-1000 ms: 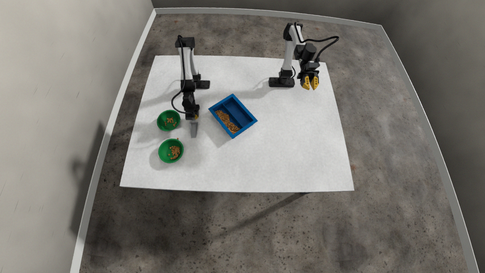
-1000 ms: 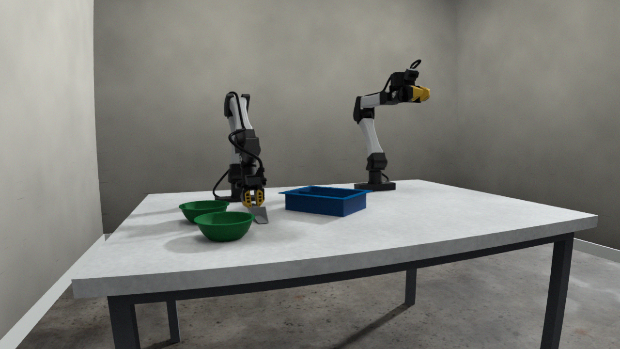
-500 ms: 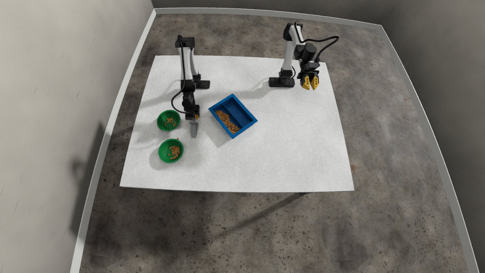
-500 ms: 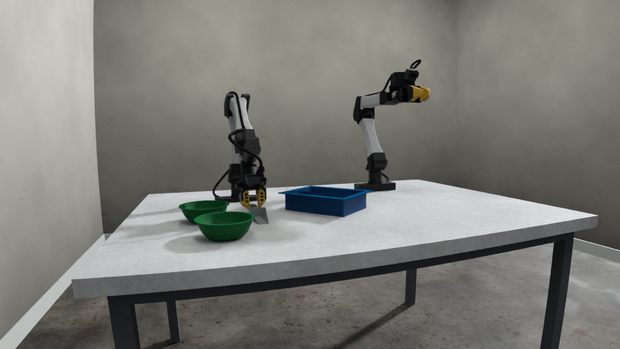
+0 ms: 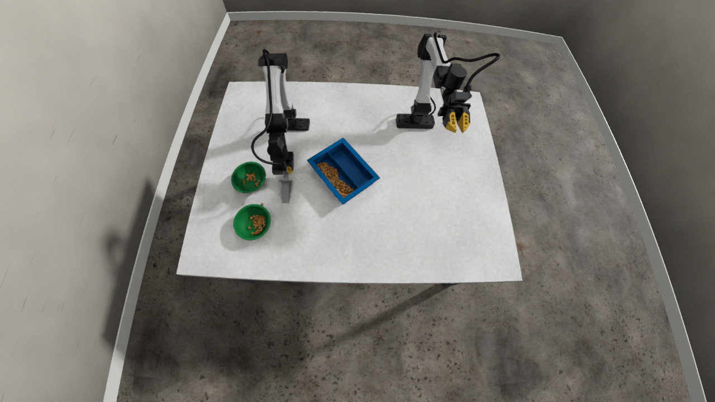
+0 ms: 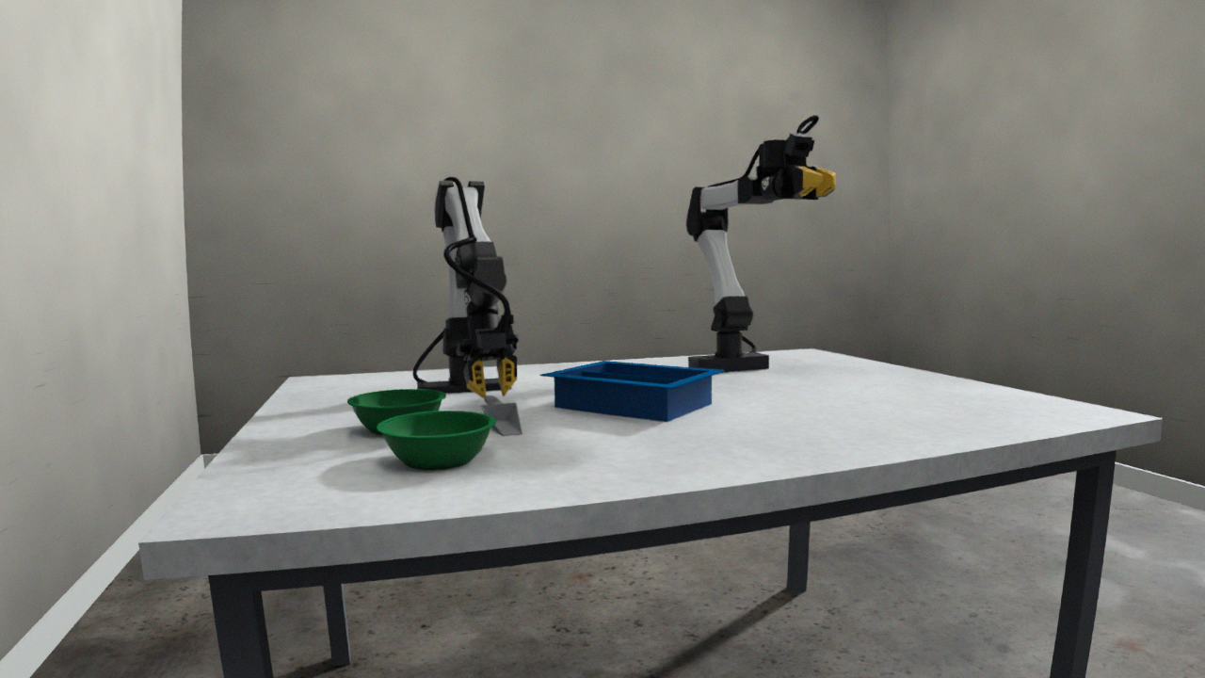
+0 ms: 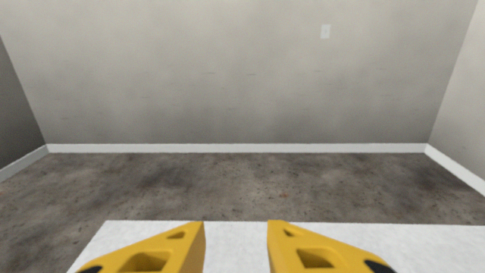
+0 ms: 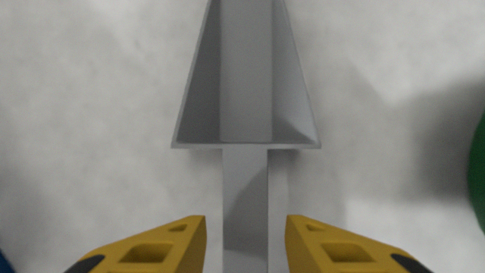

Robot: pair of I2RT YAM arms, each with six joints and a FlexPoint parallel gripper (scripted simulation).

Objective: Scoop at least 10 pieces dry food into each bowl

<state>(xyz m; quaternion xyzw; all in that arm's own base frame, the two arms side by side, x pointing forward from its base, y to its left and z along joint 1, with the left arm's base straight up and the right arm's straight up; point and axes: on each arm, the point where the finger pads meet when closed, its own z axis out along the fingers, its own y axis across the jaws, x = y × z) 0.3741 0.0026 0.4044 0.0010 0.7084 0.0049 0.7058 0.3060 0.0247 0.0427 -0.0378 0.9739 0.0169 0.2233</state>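
Observation:
My right gripper is now 4 cm short of the grey scoop and 3 cm above it. The rest, counted from my right hand: blue box 26 cm to the left.

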